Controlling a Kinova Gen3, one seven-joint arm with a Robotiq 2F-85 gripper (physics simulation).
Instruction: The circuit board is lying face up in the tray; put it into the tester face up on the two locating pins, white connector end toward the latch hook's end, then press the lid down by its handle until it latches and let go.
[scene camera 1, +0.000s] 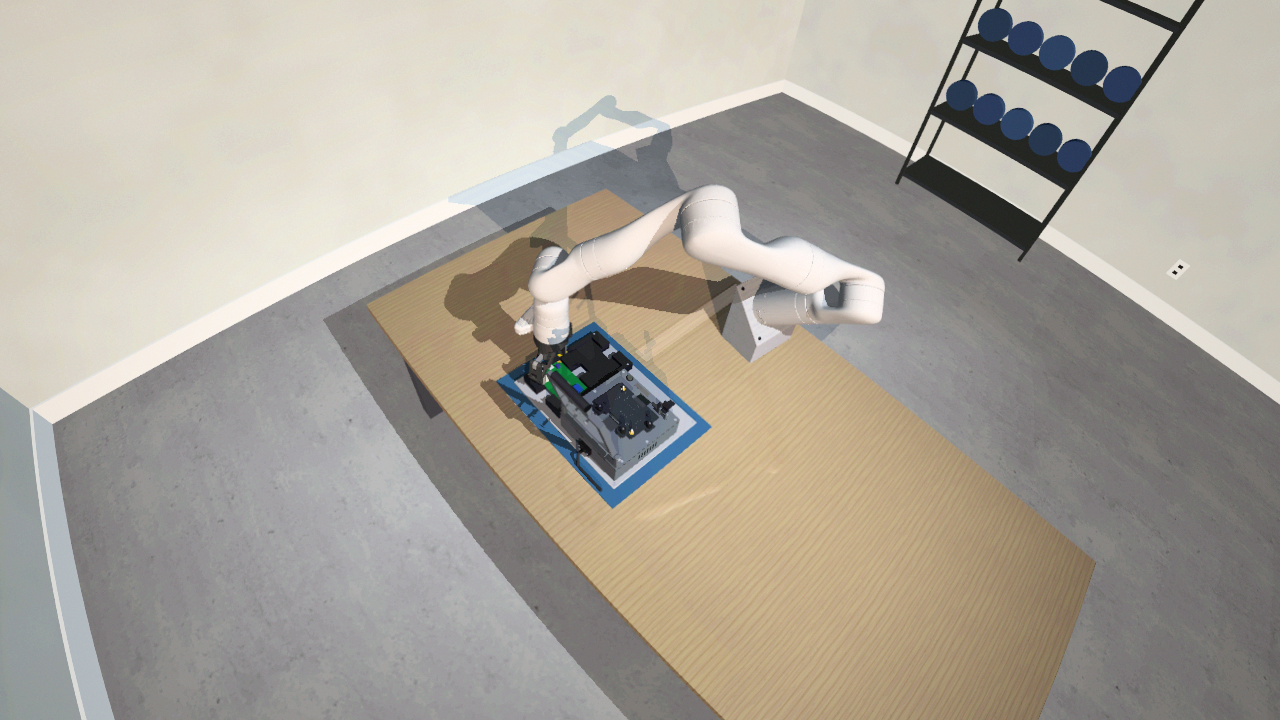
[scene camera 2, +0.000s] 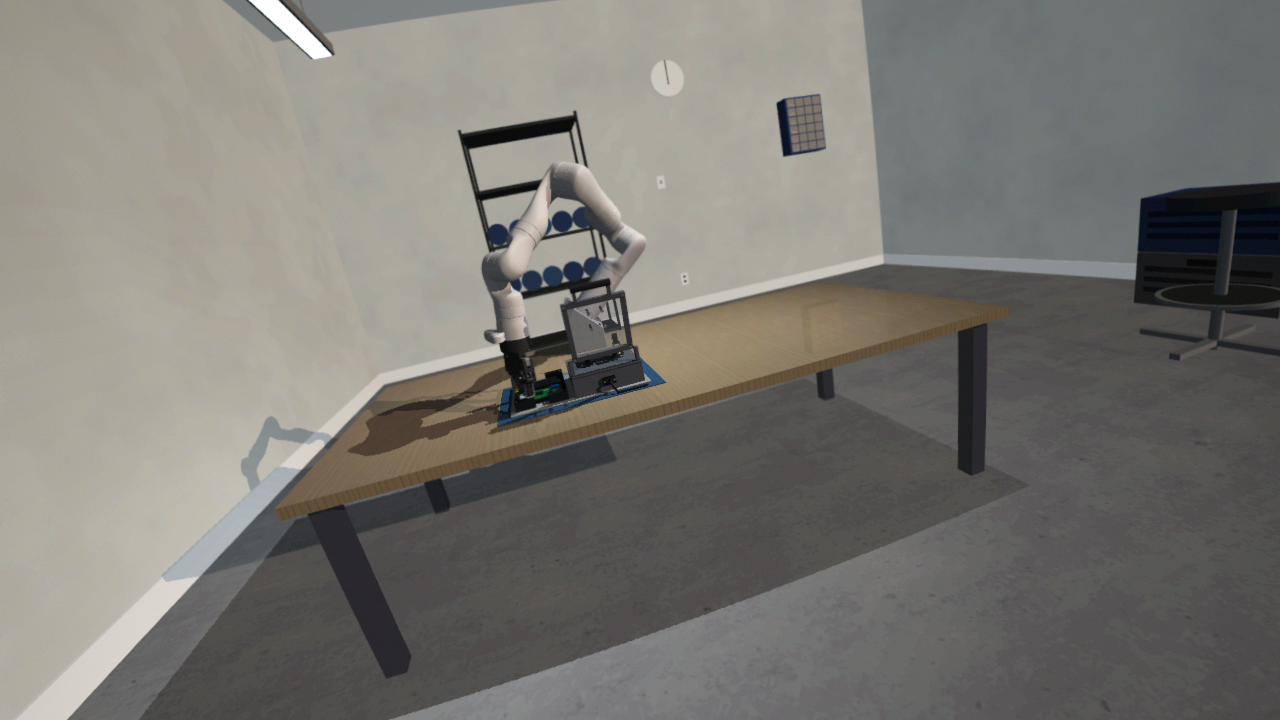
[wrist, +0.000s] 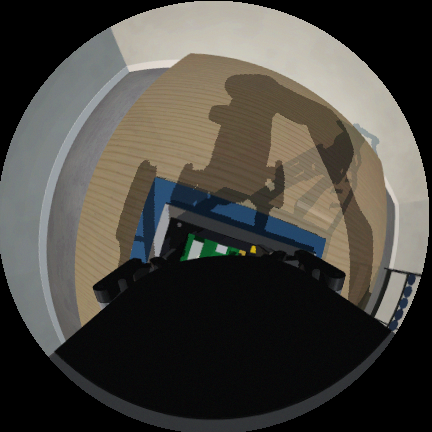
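Seen in the pictures: gripper, fingertip midpoint: (scene camera 1: 551, 367) (scene camera 2: 523, 392); arm's base, link origin: (scene camera 1: 766, 306).
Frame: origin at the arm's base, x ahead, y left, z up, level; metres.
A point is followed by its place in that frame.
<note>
The green circuit board (scene camera 1: 565, 376) {z -0.102, x 0.446, y -0.232 m} (scene camera 2: 542, 390) {z -0.103, x 0.440, y -0.219 m} (wrist: 206, 248) {z -0.102, x 0.471, y -0.270 m} lies face up in the black tray (scene camera 1: 597, 356) {z -0.104, x 0.350, y -0.225 m} (wrist: 176, 233) {z -0.094, x 0.508, y -0.278 m}, with white and yellow parts showing in the wrist view. My gripper (scene camera 1: 546, 355) {z -0.090, x 0.458, y -0.267 m} (scene camera 2: 520, 376) {z -0.090, x 0.458, y -0.267 m} (wrist: 217, 255) {z -0.090, x 0.458, y -0.267 m} is open and empty, low over the tray's end, its fingers spread to either side of the board. The grey tester (scene camera 1: 627, 445) {z -0.062, x 0.492, y 0.006 m} (scene camera 2: 605, 377) {z -0.081, x 0.550, y -0.069 m} stands right beside the tray. Its clear lid (scene camera 2: 595, 323) {z 0.057, x 0.565, y -0.066 m} is raised upright. Much of the board is hidden by my gripper.
Tray and tester sit on a blue mat (scene camera 1: 616, 495) {z -0.120, x 0.567, y 0.052 m} (scene camera 2: 652, 380) {z -0.120, x 0.555, y 0.044 m} (wrist: 294, 235) {z -0.120, x 0.345, y -0.313 m} near one end of the wooden table (scene camera 1: 805, 555) {z -0.121, x 0.396, y 0.420 m} (scene camera 2: 805, 322) {z -0.122, x 0.424, y 0.588 m}. The arm's base (scene camera 1: 760, 336) {z -0.041, x 0.055, y 0.032 m} stands behind them. A black shelf rack (scene camera 1: 970, 202) (scene camera 2: 519, 132) with blue balls is by the wall.
</note>
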